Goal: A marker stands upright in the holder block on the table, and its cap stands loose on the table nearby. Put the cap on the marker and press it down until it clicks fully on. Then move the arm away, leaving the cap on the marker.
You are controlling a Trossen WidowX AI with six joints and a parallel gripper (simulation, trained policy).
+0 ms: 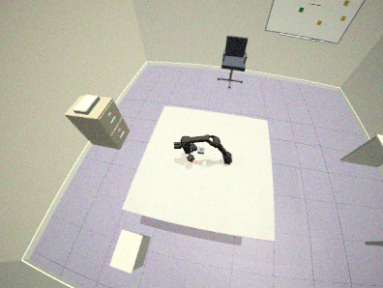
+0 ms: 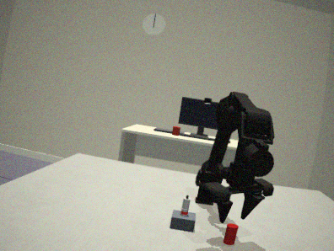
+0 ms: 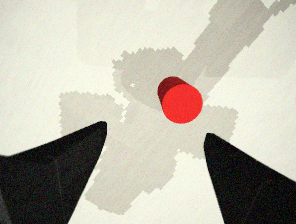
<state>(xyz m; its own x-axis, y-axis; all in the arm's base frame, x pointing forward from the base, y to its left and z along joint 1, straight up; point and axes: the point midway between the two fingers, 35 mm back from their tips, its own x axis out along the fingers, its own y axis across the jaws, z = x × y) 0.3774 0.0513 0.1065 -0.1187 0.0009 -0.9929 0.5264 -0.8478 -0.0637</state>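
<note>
Right now my gripper tip is 20 mm past the red cap, 10 mm to the right of it and 50 mm above it. From my gripper tip the other things lie so: grey holder block: 100 mm behind, 120 mm to the right, 60 mm below.
</note>
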